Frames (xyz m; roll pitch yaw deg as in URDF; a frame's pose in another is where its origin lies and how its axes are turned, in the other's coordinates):
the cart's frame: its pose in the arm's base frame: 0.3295 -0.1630 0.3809 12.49 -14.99 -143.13
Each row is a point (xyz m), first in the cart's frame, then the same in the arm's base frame.
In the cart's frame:
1: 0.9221 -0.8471 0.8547
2: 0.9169 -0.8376 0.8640
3: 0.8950 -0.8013 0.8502
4: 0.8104 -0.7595 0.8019
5: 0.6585 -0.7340 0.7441
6: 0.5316 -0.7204 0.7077
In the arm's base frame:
1: -0.8555 0.2132 1.2485
2: -0.8448 0.2121 1.2579
3: -0.8060 0.1932 1.2468
4: -0.7177 0.1953 1.1881
5: -0.5884 0.2455 1.0996
6: -0.4844 0.2971 1.0353

